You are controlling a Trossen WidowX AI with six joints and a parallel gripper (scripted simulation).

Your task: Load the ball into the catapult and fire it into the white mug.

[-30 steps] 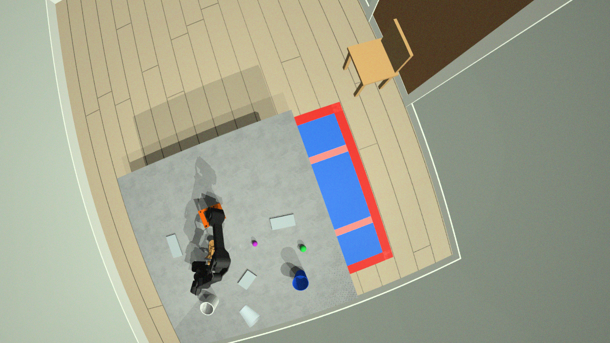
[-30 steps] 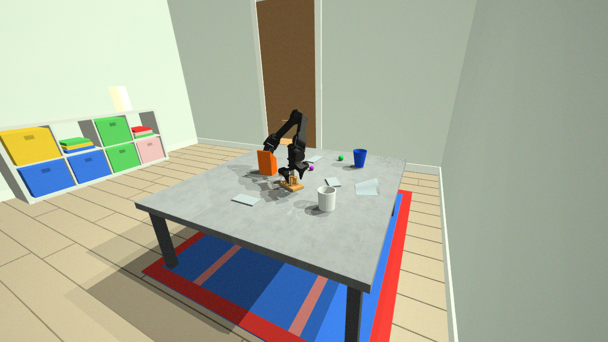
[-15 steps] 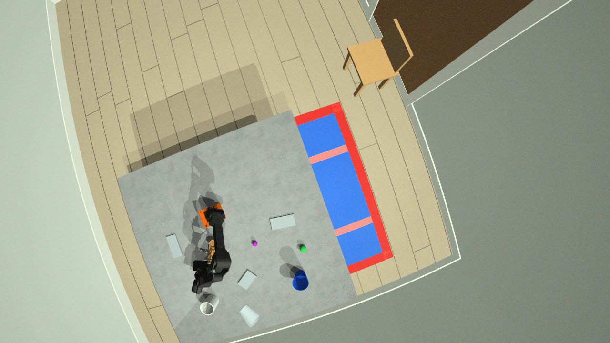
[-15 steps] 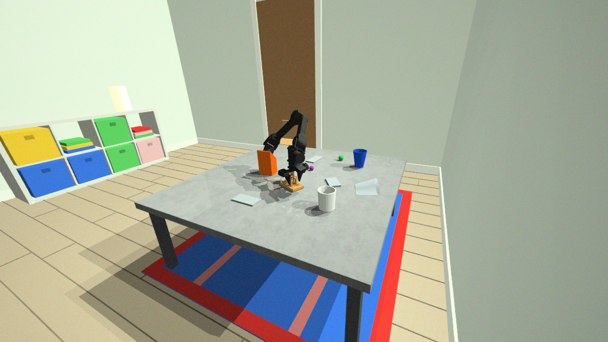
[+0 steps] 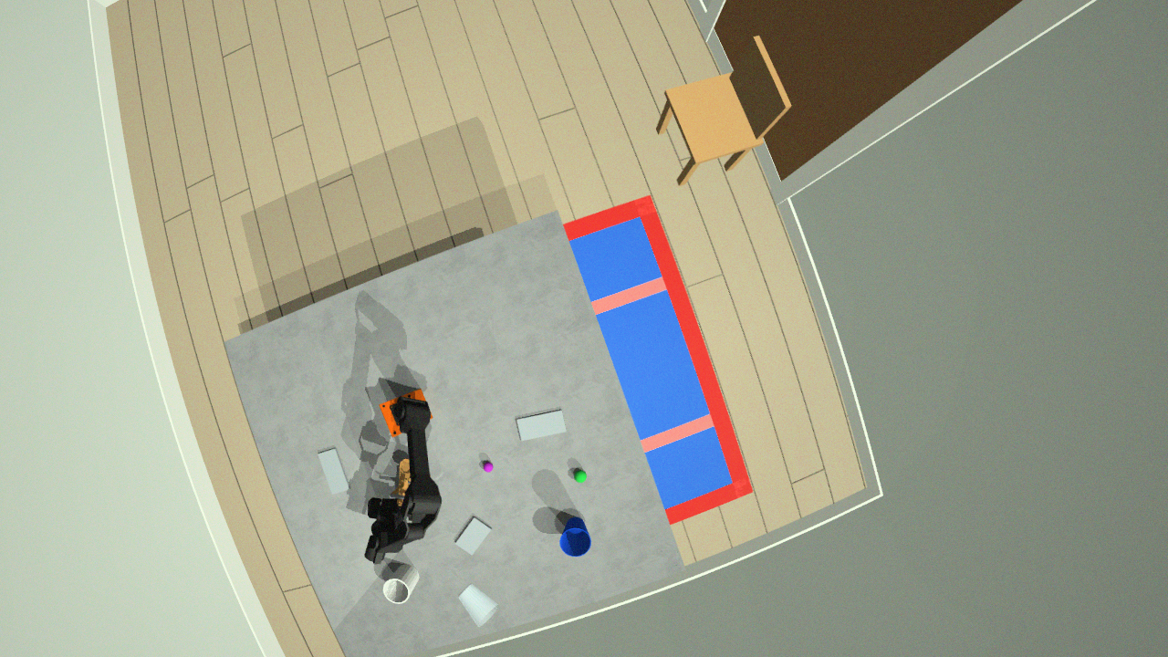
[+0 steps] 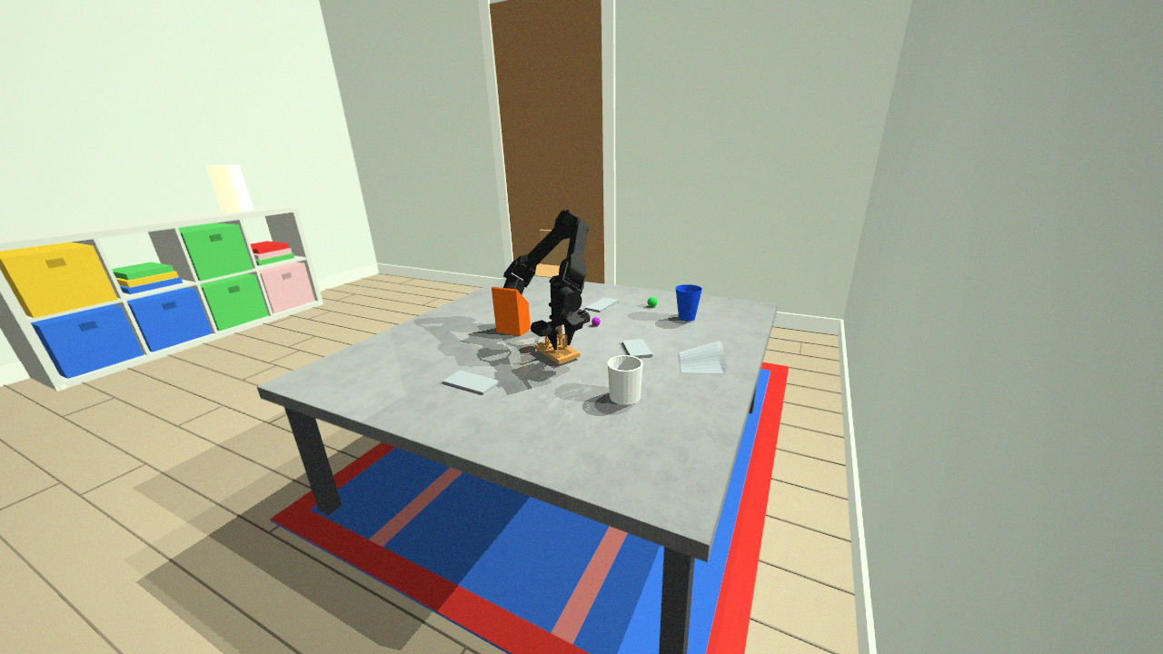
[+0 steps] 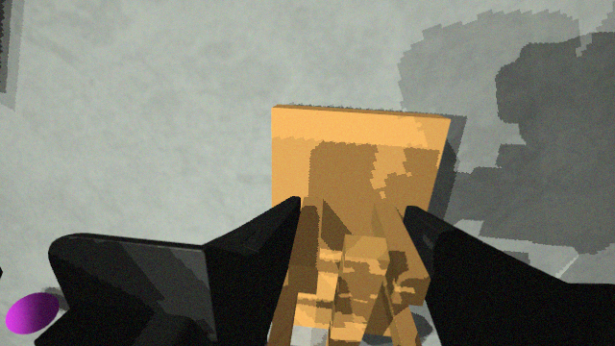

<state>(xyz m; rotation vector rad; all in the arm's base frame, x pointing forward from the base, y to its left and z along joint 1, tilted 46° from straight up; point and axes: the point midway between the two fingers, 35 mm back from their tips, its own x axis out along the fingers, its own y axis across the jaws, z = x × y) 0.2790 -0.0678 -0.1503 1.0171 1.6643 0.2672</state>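
My gripper tip is now 29 cm to the right of the purple ball and 2 cm above it. The rest, counted from my gripper tip: white mug: 26 cm ahead, 15 cm to the right, 1 cm below; blue cup: 30 cm ahead, 48 cm to the left, 1 cm below; wooden catapult: 5 cm behind, 5 cm to the left, 2 cm above.
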